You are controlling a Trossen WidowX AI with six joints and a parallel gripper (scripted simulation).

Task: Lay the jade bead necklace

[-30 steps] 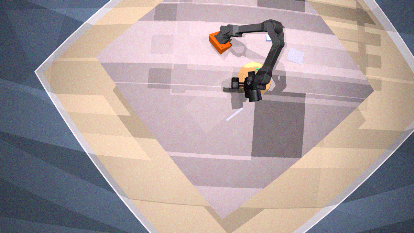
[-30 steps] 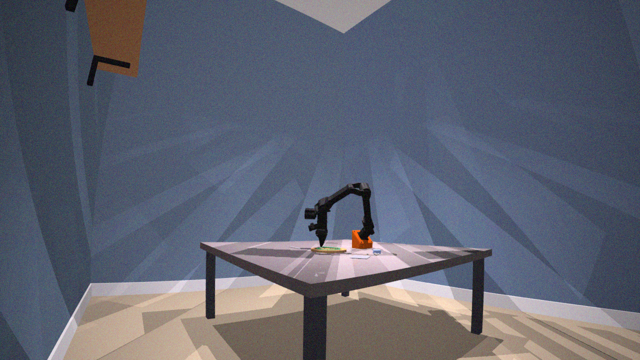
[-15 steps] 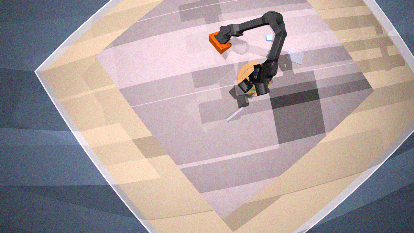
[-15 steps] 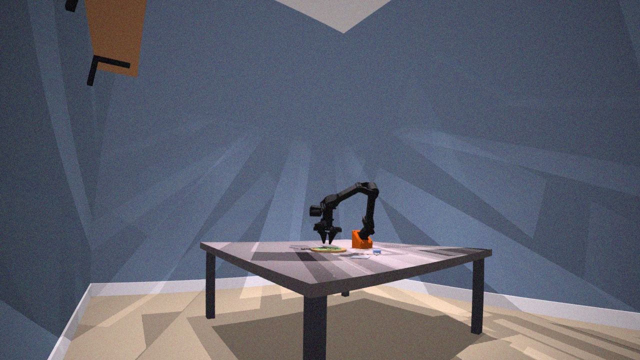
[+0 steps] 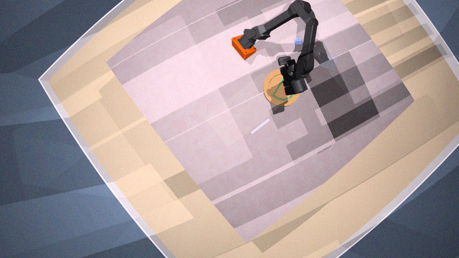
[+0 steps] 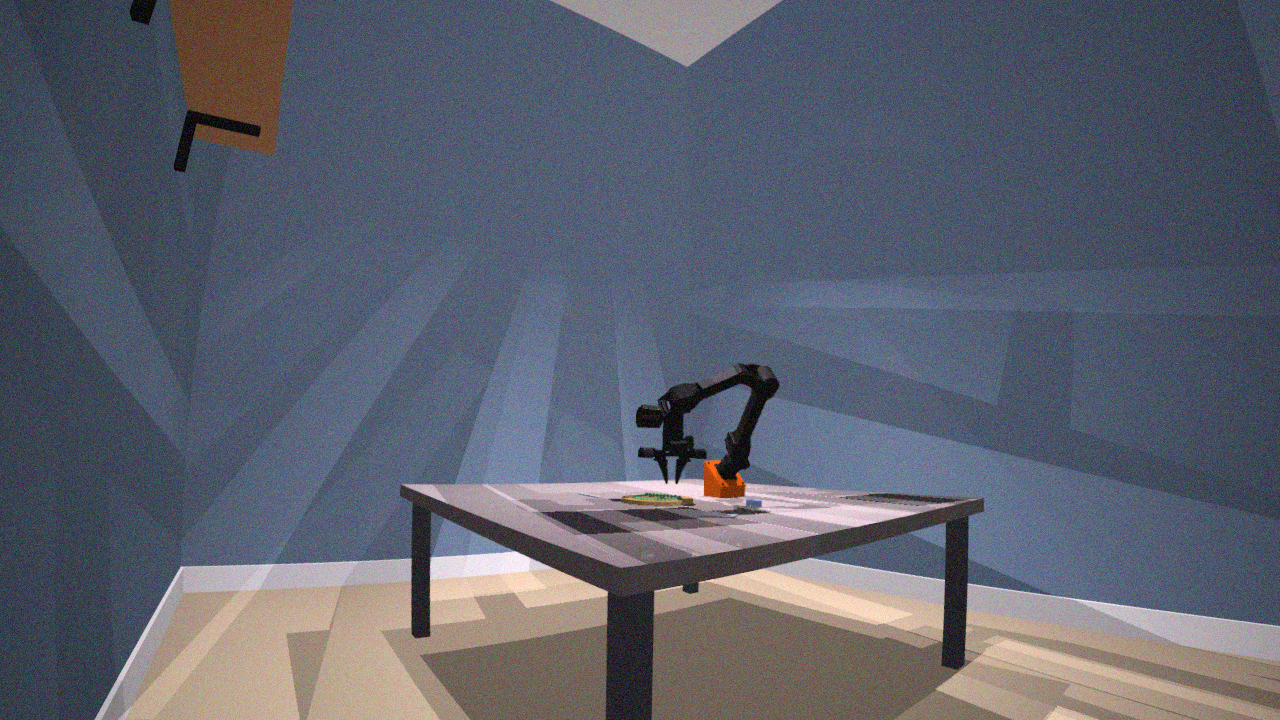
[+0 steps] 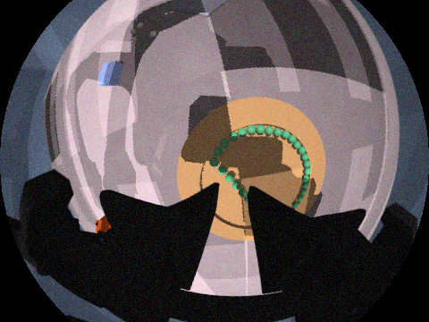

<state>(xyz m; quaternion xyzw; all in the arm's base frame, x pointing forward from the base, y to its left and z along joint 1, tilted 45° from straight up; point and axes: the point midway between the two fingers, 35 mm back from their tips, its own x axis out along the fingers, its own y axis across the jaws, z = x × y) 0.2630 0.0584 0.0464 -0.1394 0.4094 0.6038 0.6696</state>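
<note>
Right now my gripper tip is 30 mm short of the round tan bead board, 30 mm to the left of it and 40 mm above it. From my gripper tip the other things lie so: white strip 130 mm ahead, 240 mm to the right, 50 mm below; then pale square sheet 50 mm ahead, 270 mm to the left, 50 mm below; then blue cube 130 mm behind, 200 mm to the left, 40 mm below.
</note>
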